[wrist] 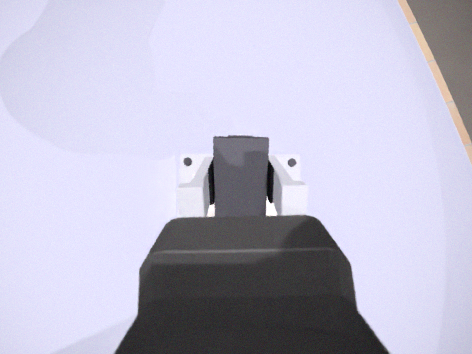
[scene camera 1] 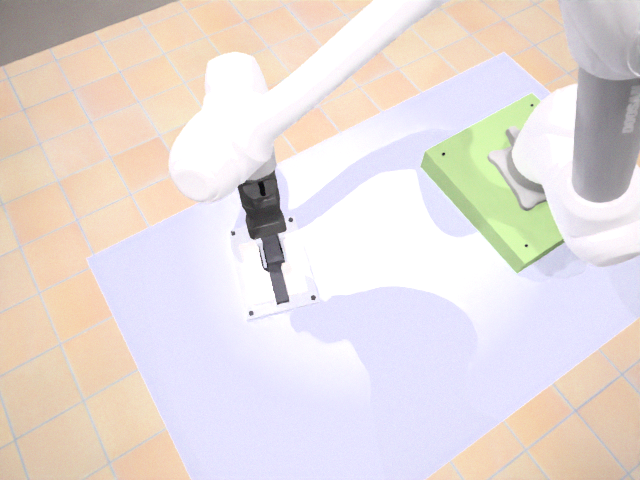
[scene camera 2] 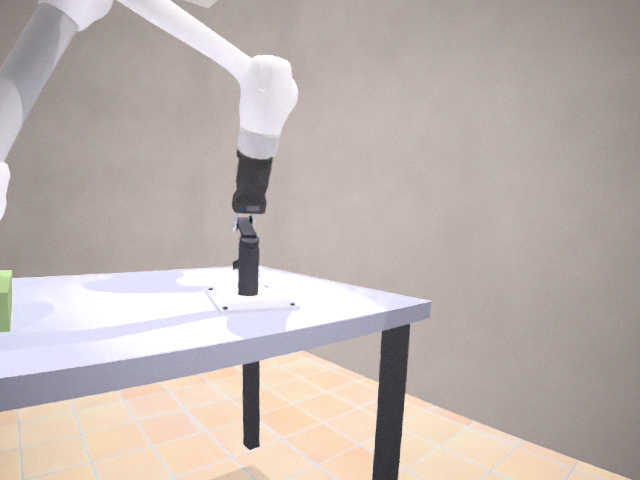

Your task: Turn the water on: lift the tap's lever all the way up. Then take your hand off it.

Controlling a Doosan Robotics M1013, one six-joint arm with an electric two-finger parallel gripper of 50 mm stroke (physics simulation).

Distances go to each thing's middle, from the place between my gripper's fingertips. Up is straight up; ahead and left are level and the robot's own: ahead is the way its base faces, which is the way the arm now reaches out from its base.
Scene:
Now: the black tap lever (wrist: 240, 163) 10 mm behind my hand, 40 mm to the right of it and 10 mm below it.

